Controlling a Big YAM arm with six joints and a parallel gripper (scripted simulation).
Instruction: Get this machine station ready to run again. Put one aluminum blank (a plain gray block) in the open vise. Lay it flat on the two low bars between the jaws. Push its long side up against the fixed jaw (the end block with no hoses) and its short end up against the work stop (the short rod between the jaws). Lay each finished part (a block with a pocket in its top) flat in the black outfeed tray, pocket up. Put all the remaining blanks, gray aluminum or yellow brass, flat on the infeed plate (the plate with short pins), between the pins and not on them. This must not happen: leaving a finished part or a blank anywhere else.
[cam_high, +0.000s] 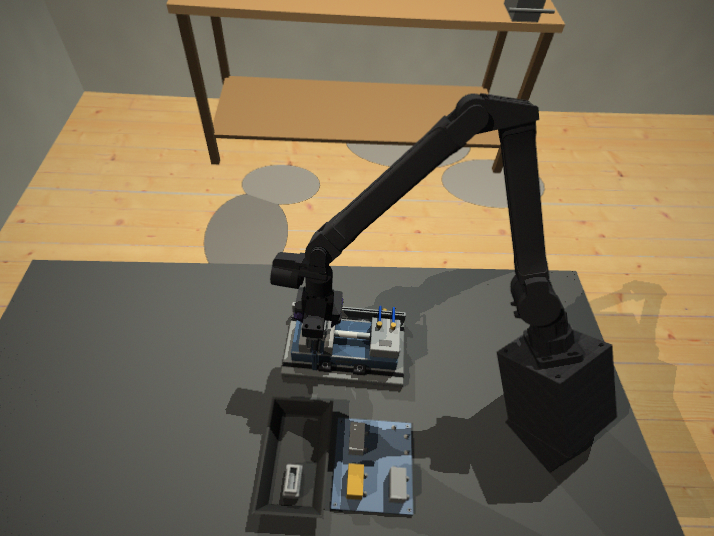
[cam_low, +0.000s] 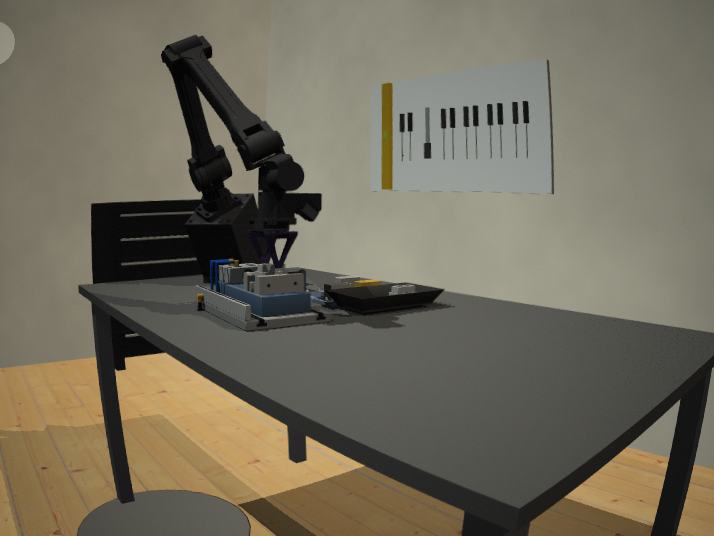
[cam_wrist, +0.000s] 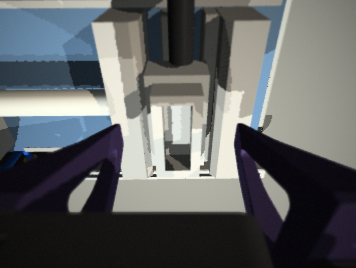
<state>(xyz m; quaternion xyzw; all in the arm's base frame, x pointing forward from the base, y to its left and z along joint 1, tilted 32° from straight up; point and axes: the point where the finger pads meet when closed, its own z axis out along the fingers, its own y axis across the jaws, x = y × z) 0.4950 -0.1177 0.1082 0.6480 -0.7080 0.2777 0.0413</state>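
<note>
My gripper is now 3 cm past the moving jaw, 1 cm to the right of it and 4 cm above it. Also, from my hand: fixed jaw (3 cm ahead, 4 cm below); then work stop rod (1 cm ahead, 5 cm to the left, 3 cm below); then vise (7 cm behind, 1 cm to the left, 8 cm below).
</note>
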